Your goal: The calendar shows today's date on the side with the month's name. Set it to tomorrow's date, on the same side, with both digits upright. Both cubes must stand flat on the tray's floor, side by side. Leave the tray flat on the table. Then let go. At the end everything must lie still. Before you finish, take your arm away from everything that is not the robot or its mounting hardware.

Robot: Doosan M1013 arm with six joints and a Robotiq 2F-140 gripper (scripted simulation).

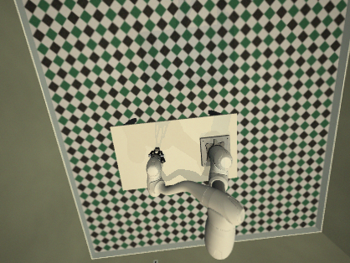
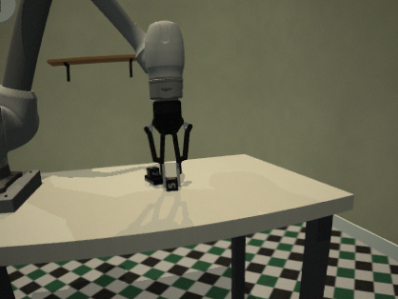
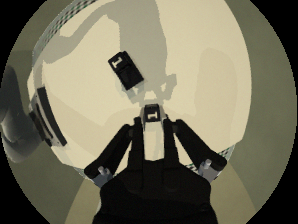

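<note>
My hand is 30 mm above the black calendar cube. The rest, counted from my hand: calendar tray (110 mm to the left, 30 mm below, 30 mm behind).
</note>
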